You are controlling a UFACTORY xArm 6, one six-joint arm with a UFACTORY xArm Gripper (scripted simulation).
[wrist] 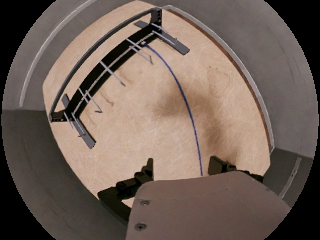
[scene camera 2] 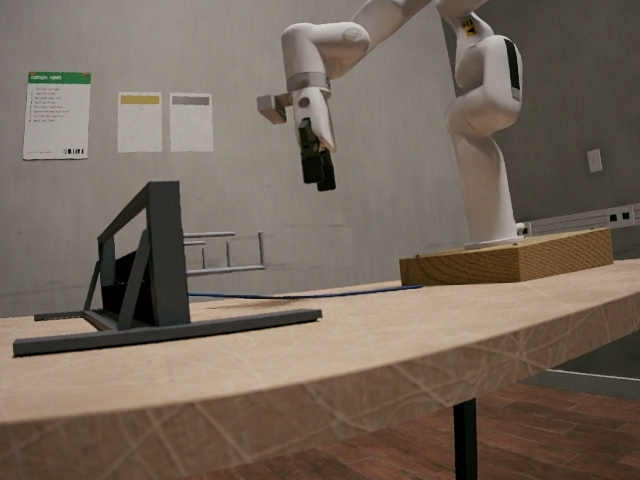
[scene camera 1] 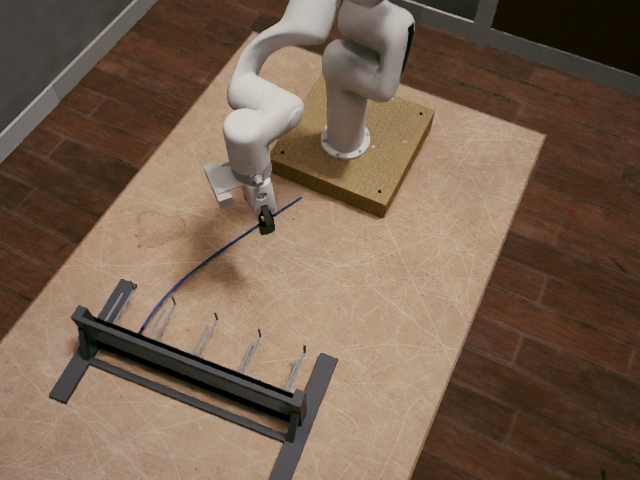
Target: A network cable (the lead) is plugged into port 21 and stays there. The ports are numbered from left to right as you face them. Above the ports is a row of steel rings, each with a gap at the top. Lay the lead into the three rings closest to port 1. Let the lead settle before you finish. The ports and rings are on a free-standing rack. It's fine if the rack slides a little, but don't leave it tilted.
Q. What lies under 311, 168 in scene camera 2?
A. My gripper.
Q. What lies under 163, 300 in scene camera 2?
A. A dark grey rack.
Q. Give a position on a dark grey rack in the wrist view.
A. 122, 52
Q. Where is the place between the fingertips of my gripper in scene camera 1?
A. At 259, 215
